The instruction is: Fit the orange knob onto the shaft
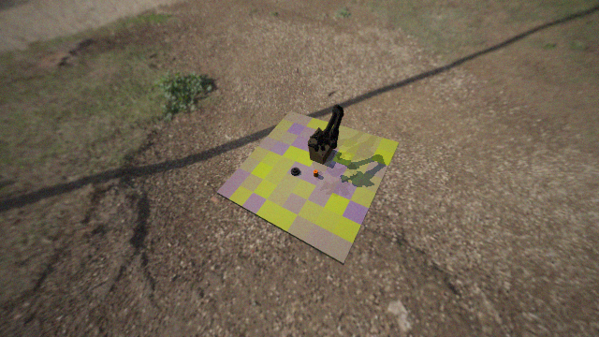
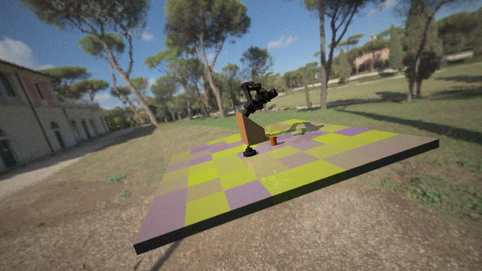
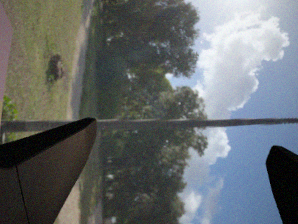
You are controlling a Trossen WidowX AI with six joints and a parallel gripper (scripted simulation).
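My gripper tip is now 60 mm short of the orange knob, 70 mm to the right of it and 340 mm above it. Round my gripper tip: pedestal (110 mm ahead, 130 mm to the right, 340 mm below).
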